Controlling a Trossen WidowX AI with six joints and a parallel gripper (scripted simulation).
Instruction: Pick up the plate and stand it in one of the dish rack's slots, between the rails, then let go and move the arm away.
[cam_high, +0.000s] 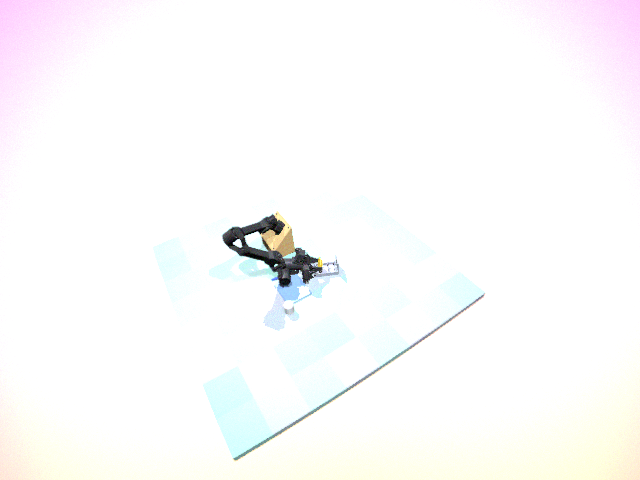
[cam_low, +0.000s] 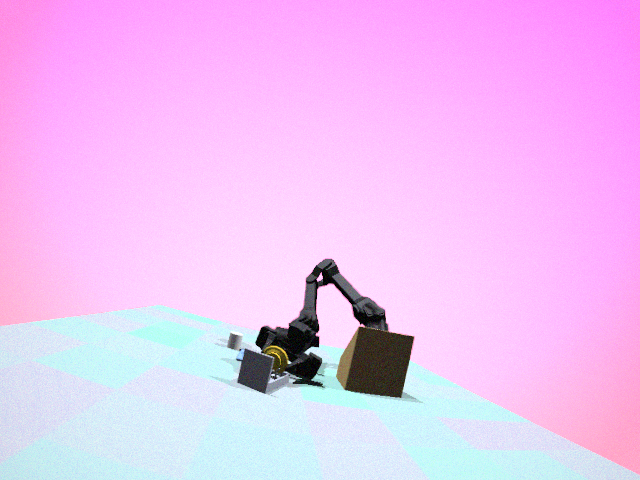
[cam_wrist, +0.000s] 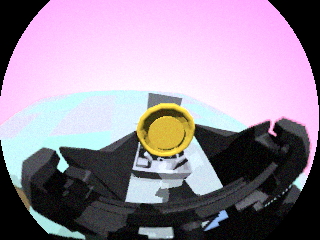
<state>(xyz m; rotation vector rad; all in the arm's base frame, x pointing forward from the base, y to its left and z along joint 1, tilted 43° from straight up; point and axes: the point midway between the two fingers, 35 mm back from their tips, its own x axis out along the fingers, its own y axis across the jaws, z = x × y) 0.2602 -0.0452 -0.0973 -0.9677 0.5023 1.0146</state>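
Right now the grey dish rack is 30 mm below my gripper tip, 20 mm to the left of it and 10 mm ahead of it. Round my gripper tip: yellow plate 10 mm to the right; then white cup 260 mm to the right, 110 mm ahead, 30 mm below; then blue spoon 190 mm to the right, 90 mm behind, 50 mm below.
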